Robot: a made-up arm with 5 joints. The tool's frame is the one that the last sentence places.
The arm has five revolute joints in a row. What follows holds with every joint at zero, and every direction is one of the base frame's. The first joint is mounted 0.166 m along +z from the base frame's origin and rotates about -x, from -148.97 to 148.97 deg. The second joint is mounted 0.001 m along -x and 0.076 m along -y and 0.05 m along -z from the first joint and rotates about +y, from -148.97 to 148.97 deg. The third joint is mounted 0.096 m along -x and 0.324 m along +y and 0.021 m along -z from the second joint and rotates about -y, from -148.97 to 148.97 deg. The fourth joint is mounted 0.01 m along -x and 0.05 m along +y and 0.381 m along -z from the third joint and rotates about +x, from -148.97 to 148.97 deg. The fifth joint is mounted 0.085 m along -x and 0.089 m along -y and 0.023 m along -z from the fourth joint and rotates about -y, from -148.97 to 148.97 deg. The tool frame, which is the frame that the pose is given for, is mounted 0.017 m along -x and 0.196 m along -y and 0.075 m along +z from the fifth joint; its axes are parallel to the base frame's.
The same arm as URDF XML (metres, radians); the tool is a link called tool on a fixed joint. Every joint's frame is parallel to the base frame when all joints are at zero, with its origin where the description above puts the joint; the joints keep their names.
<robot name="arm">
  <joint name="joint 1" type="revolute">
    <parent link="base_link"/>
    <child link="link1"/>
    <origin xyz="0 0 0.166"/>
    <axis xyz="-1 0 0"/>
    <limit lower="-2.6" upper="2.6"/>
  </joint>
  <joint name="joint 2" type="revolute">
    <parent link="link1"/>
    <child link="link2"/>
    <origin xyz="-0.001 -0.076 -0.05"/>
    <axis xyz="0 1 0"/>
    <limit lower="-2.6" upper="2.6"/>
  </joint>
  <joint name="joint 3" type="revolute">
    <parent link="link2"/>
    <child link="link3"/>
    <origin xyz="-0.096 0.324 -0.021"/>
    <axis xyz="0 -1 0"/>
    <limit lower="-2.6" upper="2.6"/>
  </joint>
  <joint name="joint 4" type="revolute">
    <parent link="link3"/>
    <child link="link4"/>
    <origin xyz="-0.01 0.05 -0.381"/>
    <axis xyz="1 0 0"/>
    <limit lower="-2.6" upper="2.6"/>
  </joint>
  <joint name="joint 5" type="revolute">
    <parent link="link4"/>
    <child link="link5"/>
    <origin xyz="-0.085 -0.089 -0.023"/>
    <axis xyz="0 -1 0"/>
    <limit lower="-2.6" upper="2.6"/>
  </joint>
  <joint name="tool_joint" type="fixed">
    <parent link="link5"/>
    <child link="tool"/>
    <origin xyz="-0.017 -0.196 0.075"/>
  </joint>
  <link name="base_link"/>
  <link name="link1"/>
  <link name="link2"/>
  <link name="link3"/>
  <link name="link4"/>
  <link name="link5"/>
  <link name="tool"/>
</robot>

